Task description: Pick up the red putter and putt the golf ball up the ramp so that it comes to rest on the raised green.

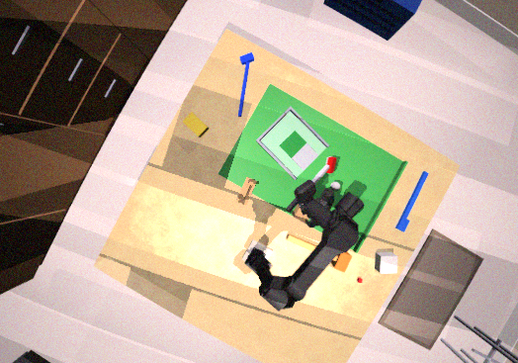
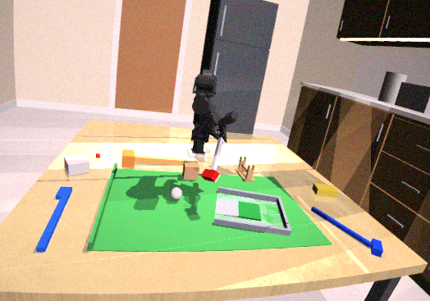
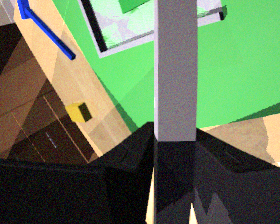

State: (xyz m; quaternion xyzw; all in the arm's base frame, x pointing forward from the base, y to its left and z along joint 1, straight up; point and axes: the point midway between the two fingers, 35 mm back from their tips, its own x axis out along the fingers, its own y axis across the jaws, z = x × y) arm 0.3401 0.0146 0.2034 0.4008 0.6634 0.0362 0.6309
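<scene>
Right now my gripper tip is 160 mm above the wooden cube, 110 mm to the left of it and 70 mm past it. Also, from my gripper tip: green mat (190 mm below, 140 mm ahead, 60 mm to the right); then white golf ball (180 mm to the right, 170 mm below, 110 mm ahead); then wooden stand (160 mm to the left, 150 mm below, 110 mm behind).
</scene>
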